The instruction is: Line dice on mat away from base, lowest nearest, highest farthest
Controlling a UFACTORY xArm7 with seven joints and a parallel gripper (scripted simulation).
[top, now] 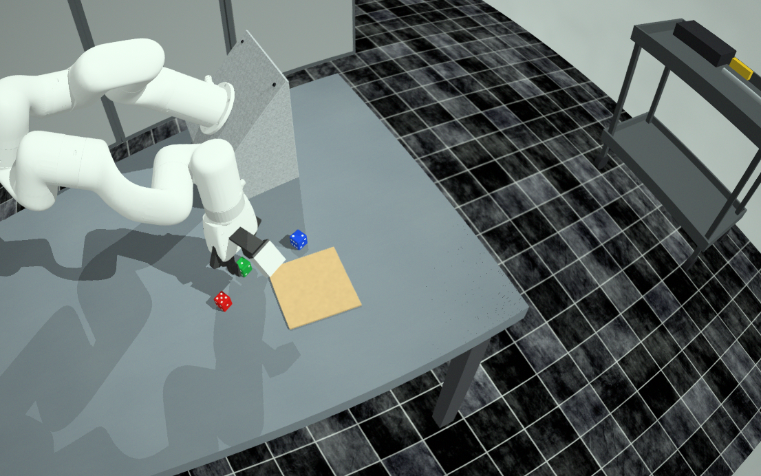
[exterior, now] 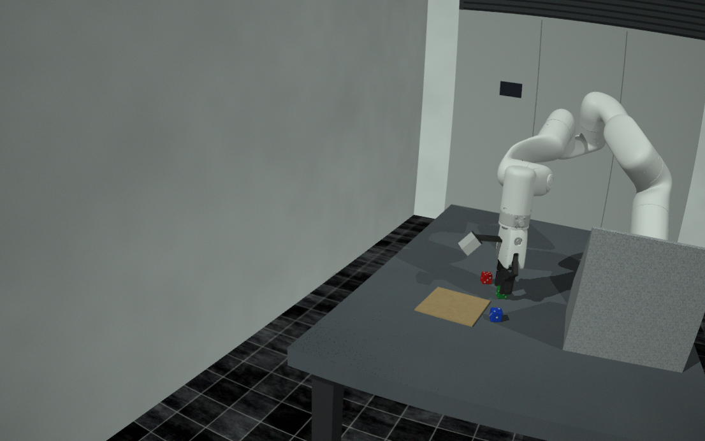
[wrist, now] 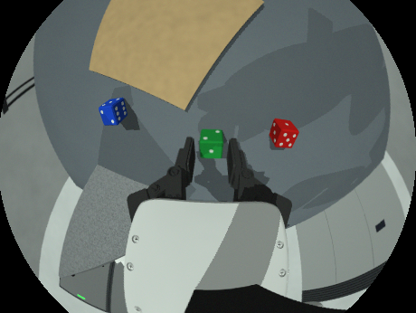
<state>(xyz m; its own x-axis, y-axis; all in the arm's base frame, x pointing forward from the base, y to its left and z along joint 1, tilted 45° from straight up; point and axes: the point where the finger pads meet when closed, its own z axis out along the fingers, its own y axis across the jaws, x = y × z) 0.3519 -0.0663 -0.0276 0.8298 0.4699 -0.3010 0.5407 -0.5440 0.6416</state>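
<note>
Now: the green die 30 mm below my hand. From my hand the other things lie so: red die (60 mm ahead, 60 mm to the right, 30 mm below); then tan mat (80 mm ahead, 120 mm to the left, 40 mm below); then blue die (20 mm behind, 120 mm to the left, 30 mm below).
</note>
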